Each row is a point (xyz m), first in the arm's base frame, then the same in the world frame.
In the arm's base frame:
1: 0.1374 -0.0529 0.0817
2: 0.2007 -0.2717 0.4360
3: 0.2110 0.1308 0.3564
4: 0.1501 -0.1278 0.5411
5: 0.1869 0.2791 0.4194
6: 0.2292 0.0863 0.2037
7: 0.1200 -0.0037 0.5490
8: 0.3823 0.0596 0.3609
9: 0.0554 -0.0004 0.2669
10: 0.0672 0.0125 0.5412
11: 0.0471 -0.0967 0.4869
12: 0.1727 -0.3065 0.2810
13: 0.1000 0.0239 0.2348
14: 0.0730 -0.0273 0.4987
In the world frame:
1: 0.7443 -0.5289 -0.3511
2: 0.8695 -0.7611 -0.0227
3: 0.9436 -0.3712 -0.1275
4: 0.8902 -0.6107 0.0835
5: 0.9758 -0.2222 -0.0699
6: 0.9000 -0.4168 -0.2746
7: 0.8932 -0.4831 0.0926
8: 1.0861 -0.4807 -0.1738
9: 0.7419 -0.4611 -0.1532
10: 0.8459 -0.4549 0.1012
11: 0.7849 -0.5556 0.0635
12: 0.7850 -0.7863 -0.1577
13: 0.7777 -0.4475 -0.1995
14: 0.8282 -0.4944 0.0618

